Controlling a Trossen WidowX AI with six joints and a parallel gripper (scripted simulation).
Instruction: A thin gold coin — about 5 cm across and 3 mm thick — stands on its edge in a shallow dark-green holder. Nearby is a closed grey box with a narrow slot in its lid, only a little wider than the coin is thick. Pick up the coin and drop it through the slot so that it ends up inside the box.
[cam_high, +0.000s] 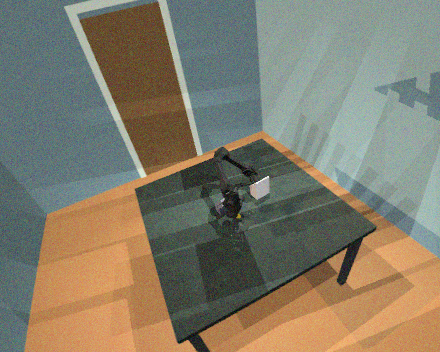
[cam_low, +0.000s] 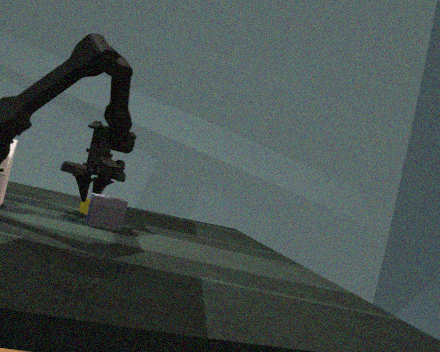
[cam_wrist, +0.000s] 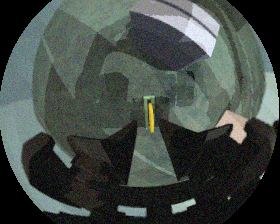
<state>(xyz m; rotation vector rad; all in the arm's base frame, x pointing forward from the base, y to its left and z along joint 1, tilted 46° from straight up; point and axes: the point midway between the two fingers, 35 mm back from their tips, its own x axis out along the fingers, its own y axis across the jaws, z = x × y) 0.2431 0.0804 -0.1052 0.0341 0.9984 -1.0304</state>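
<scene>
Now: gripper tip 20 mm above the coin.
</scene>
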